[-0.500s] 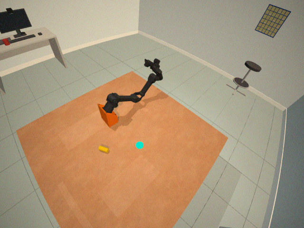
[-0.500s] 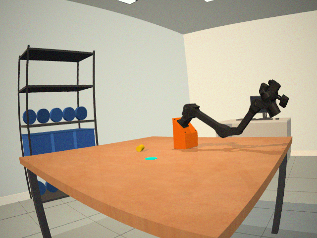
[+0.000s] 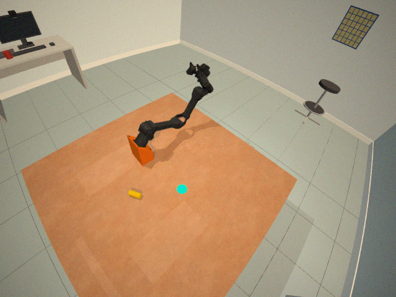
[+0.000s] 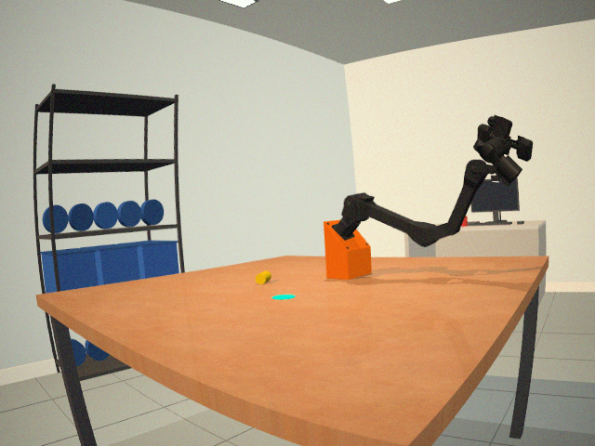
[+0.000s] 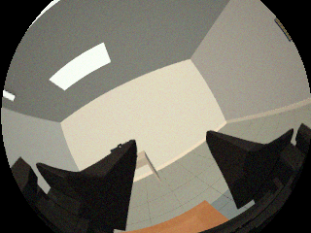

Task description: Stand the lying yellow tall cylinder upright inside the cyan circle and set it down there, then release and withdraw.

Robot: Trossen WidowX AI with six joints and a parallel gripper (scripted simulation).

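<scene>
The yellow cylinder lies 780 mm to the right of my gripper tip, 400 mm below it and 310 mm ahead of it. Also, from my gripper tip: cyan circle (560 mm to the right, 470 mm ahead, 420 mm below).
</scene>
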